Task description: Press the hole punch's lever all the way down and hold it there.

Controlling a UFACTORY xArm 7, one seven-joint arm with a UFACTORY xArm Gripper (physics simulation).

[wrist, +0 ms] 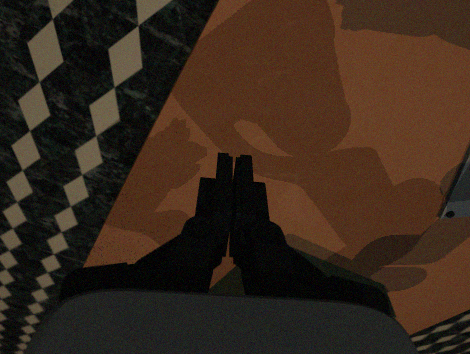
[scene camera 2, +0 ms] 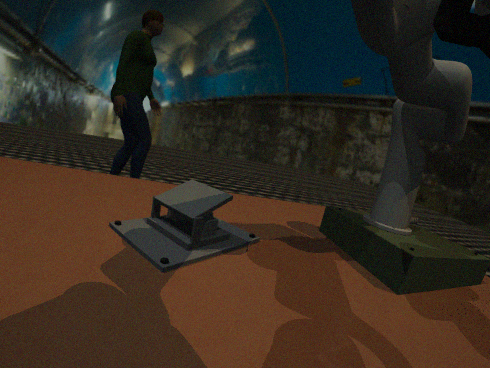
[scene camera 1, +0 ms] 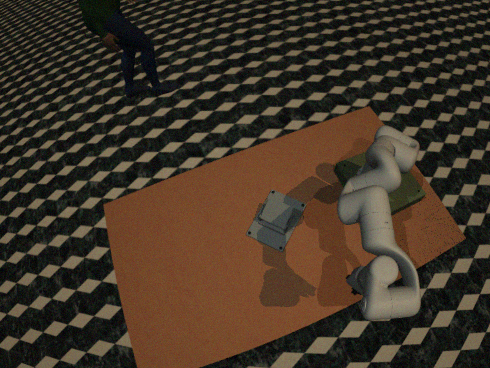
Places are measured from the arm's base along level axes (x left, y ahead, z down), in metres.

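Pixels of known places: gripper, fingertip midpoint: (wrist: 231, 176) (scene camera 1: 355, 290); arm's base at its link origin: (scene camera 2: 386, 226).
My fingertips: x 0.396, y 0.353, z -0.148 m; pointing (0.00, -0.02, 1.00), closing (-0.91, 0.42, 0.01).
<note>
Ahead of a thing's pixels: the offset from my fingertips to its top centre. Level surfaces: height alone.
The grey hole punch @[dx -0.420, dy +0.093, dz +0.206 m] (scene camera 1: 266, 236) (scene camera 2: 140, 238) stands on the orange table top, and its corner shows at the right edge of the wrist view (wrist: 457, 209). Its flat lever @[dx -0.420, dy +0.093, dz +0.125 m] (scene camera 1: 279, 209) (scene camera 2: 192, 194) is raised and tilted above the base, with an open gap under one end. My gripper (scene camera 1: 354, 290) (wrist: 231, 176) is shut and empty, its dark fingers together. It is well away from the hole punch, near the table's edge in scene camera 1, and does not touch the lever. In scene camera 2 the fingertips cannot be made out.
The arm rises from a green base block (scene camera 1: 409, 194) (scene camera 2: 360, 246) on the orange table top @[dz +0.218 m] (scene camera 1: 190, 260) (scene camera 2: 230, 310) (wrist: 400, 90). Arm shadows fall between the block and the hole punch. A person (scene camera 1: 134, 37) (scene camera 2: 135, 70) stands on the patterned floor beyond the table.
</note>
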